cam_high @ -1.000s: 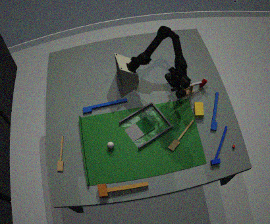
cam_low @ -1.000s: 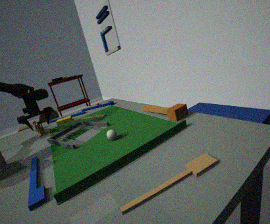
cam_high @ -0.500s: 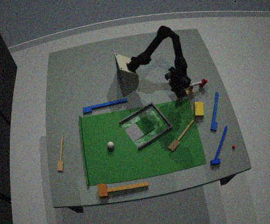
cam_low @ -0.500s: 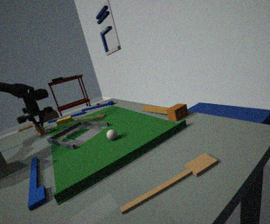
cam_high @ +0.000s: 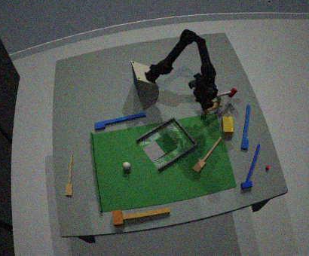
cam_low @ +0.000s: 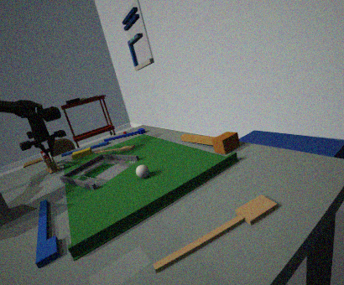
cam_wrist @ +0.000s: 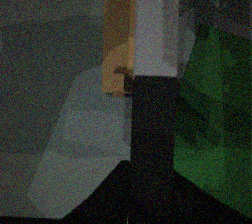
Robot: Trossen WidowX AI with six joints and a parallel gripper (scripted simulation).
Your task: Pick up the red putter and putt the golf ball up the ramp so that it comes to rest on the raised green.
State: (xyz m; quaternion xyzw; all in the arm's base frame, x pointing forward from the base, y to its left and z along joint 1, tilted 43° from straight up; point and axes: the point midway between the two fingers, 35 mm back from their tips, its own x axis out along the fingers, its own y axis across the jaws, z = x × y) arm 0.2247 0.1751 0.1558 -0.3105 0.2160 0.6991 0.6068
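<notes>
My gripper tip is 20 mm past the small wooden gate, 80 mm to the right of it and 50 mm above it. From my gripper tip the other things lie so: yellow block 140 mm ahead, 130 mm to the left, 70 mm below; then green mat 250 mm ahead, 290 mm to the right, 80 mm below; then red putter 20 mm behind, 120 mm to the left.
</notes>
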